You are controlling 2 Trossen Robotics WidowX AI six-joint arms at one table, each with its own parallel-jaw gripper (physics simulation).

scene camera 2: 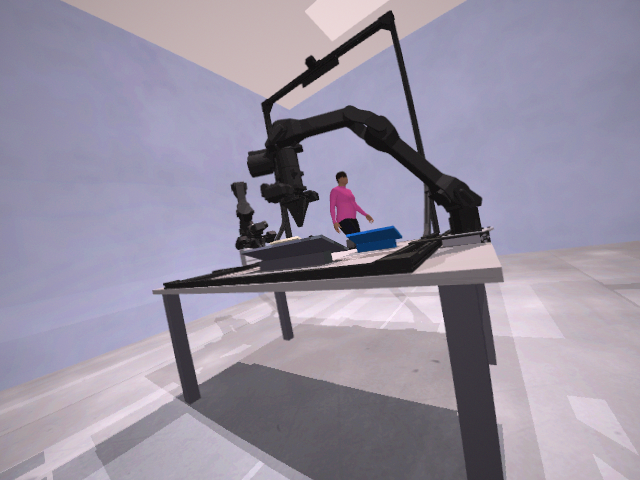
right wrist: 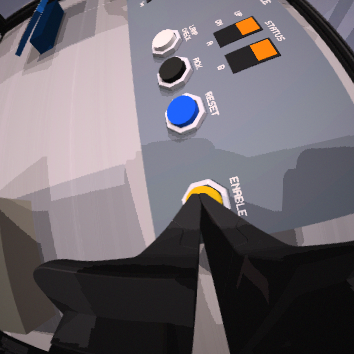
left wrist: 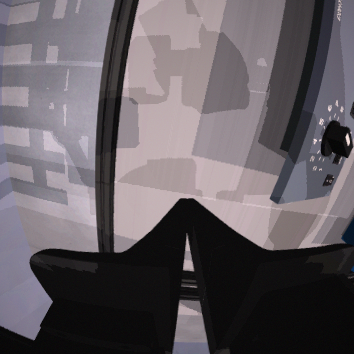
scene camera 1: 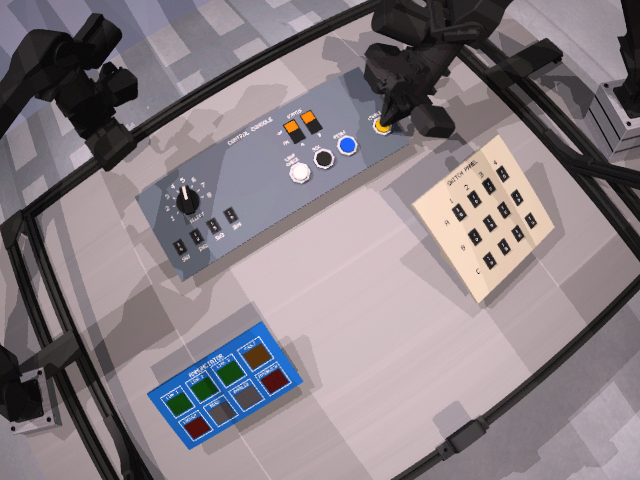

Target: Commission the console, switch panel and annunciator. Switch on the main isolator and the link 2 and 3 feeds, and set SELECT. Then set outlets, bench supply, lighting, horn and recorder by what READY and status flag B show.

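Pixels of known places: left gripper, fingertip midpoint: (scene camera 2: 300,226) (left wrist: 185,204); right gripper, fingertip midpoint: (right wrist: 197,199) (scene camera 1: 382,125); left arm's base, link origin: (scene camera 2: 467,231) (scene camera 1: 26,401); right arm's base, link origin: (scene camera 2: 249,248) (scene camera 1: 634,101).
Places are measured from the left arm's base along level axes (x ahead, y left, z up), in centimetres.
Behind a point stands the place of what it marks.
Observation:
The grey control console (scene camera 1: 248,175) @(x 48.3, y 22.2, z 4.1 cm) (scene camera 2: 297,248) @(x 45.3, y 23.6, z 3.8 cm) (right wrist: 260,115) @(x 64.8, y 27.4, z 4.5 cm) has its SELECT knob (scene camera 1: 187,200) @(x 38.8, y 20.4, z 6.4 cm) (left wrist: 338,139) @(x 38.1, y 22.5, z 6.9 cm) pointing near 5. Status flags A (scene camera 1: 294,131) @(x 57.0, y 26.5, z 5.0 cm) (right wrist: 238,31) @(x 57.2, y 26.7, z 5.0 cm) and B (scene camera 1: 311,121) @(x 59.9, y 27.3, z 5.0 cm) (right wrist: 252,55) @(x 60.0, y 27.3, z 5.0 cm) show orange at their UP ends. My right gripper (scene camera 1: 383,122) @(x 70.1, y 23.5, z 3.8 cm) (right wrist: 197,199) @(x 70.1, y 23.5, z 3.8 cm) is shut and empty, its tips at the yellow ENABLE button (scene camera 1: 380,127) @(x 69.7, y 23.5, z 3.4 cm) (right wrist: 202,190) @(x 69.5, y 23.8, z 3.6 cm), partly covering it. My left gripper (scene camera 2: 300,224) @(x 28.7, y 32.6, z 9.6 cm) (left wrist: 185,204) @(x 28.7, y 32.6, z 9.6 cm) is shut and empty, above the table beyond the console's knob end. The blue annunciator (scene camera 1: 282,357) @(x 45.1, y -5.2, z 2.9 cm) (scene camera 2: 374,236) @(x 35.0, y -6.1, z 2.7 cm) has dim tiles, READY (scene camera 1: 220,411) @(x 34.3, y -9.9, z 2.1 cm) grey. Rocker positions on the beige switch panel (scene camera 1: 448,242) @(x 71.1, y 1.5, z 5.7 cm) are too small to read.
The RESET (scene camera 1: 347,145) @(x 63.8, y 22.1, z 3.5 cm) (right wrist: 182,110) @(x 64.1, y 22.4, z 3.5 cm), ACK (scene camera 1: 324,158) @(x 59.8, y 21.1, z 3.5 cm) (right wrist: 172,69) @(x 60.2, y 21.4, z 3.6 cm) and LAMP CHECK (scene camera 1: 299,172) @(x 55.6, y 20.2, z 3.5 cm) (right wrist: 164,42) @(x 56.6, y 20.5, z 3.5 cm) buttons line the console near ENABLE. Black frame rails edge the table. A person in pink (scene camera 2: 343,204) stands behind the table.

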